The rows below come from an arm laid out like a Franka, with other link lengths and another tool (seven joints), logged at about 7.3 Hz.
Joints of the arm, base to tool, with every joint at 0 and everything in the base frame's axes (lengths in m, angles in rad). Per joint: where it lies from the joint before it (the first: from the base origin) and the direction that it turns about. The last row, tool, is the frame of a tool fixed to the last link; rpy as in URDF.
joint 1: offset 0 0 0.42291 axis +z
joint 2: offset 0 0 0 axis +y
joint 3: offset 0 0 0.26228 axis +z
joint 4: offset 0.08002 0 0 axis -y
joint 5: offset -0.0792 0 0.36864 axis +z
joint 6: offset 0 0 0 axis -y
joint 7: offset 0.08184 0 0 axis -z
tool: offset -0.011 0.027 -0.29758 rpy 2.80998 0 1.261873
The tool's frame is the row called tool.
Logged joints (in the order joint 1, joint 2, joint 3, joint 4, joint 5, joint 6, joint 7), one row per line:
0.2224 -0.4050 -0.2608 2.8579 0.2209 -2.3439 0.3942
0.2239 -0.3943 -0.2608 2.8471 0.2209 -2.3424 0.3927
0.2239 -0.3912 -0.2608 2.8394 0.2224 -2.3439 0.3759
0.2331 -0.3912 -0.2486 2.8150 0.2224 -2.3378 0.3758
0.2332 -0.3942 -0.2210 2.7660 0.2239 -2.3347 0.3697
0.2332 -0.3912 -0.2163 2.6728 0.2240 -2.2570 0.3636
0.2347 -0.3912 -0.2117 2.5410 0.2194 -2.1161 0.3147
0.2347 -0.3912 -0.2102 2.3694 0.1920 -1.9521 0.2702
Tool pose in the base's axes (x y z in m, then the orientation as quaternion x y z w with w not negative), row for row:
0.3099 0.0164 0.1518 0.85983 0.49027 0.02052 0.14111
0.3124 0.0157 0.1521 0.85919 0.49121 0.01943 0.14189
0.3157 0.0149 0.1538 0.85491 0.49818 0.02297 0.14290
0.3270 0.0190 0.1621 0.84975 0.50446 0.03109 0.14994
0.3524 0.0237 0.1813 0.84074 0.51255 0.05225 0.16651
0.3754 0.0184 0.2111 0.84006 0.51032 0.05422 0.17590
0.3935 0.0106 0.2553 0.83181 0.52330 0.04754 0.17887
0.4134 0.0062 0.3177 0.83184 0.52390 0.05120 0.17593
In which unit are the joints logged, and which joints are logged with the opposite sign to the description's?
The joints are logged in radians. Opposite sign: joint 4, joint 5, joint 6.
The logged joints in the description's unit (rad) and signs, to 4 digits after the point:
0.2224 -0.4050 -0.2608 -2.8579 -0.2209 2.3439 0.3942
0.2239 -0.3943 -0.2608 -2.8471 -0.2209 2.3424 0.3927
0.2239 -0.3912 -0.2608 -2.8394 -0.2224 2.3439 0.3759
0.2331 -0.3912 -0.2486 -2.8150 -0.2224 2.3378 0.3758
0.2332 -0.3942 -0.2210 -2.7660 -0.2239 2.3347 0.3697
0.2332 -0.3912 -0.2163 -2.6728 -0.2240 2.2570 0.3636
0.2347 -0.3912 -0.2117 -2.5410 -0.2194 2.1161 0.3147
0.2347 -0.3912 -0.2102 -2.3694 -0.1920 1.9521 0.2702

